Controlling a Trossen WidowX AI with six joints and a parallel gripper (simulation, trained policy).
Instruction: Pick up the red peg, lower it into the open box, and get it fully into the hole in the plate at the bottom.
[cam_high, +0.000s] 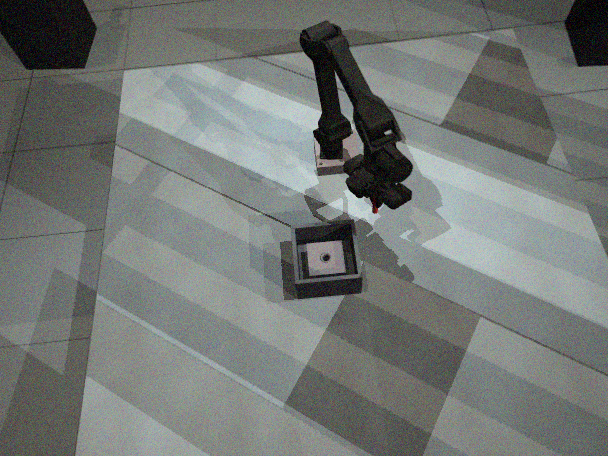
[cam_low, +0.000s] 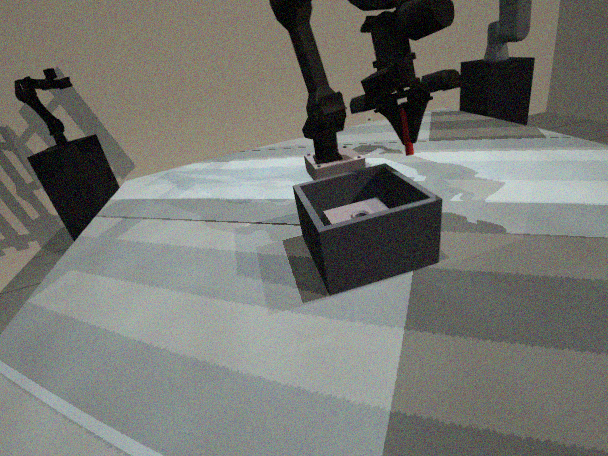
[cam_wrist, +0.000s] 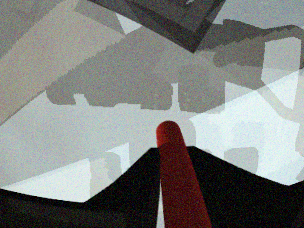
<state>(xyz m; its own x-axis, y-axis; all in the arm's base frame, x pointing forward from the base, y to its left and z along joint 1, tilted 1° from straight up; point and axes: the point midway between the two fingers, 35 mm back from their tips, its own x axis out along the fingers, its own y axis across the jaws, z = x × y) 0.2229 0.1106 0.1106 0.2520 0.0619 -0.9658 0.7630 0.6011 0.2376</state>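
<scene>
My gripper tip is 12 cm short of the box, 13 cm to the left of it and 9 cm above it. From my gripper tip the other things lie so: red peg: 2 cm above.
</scene>
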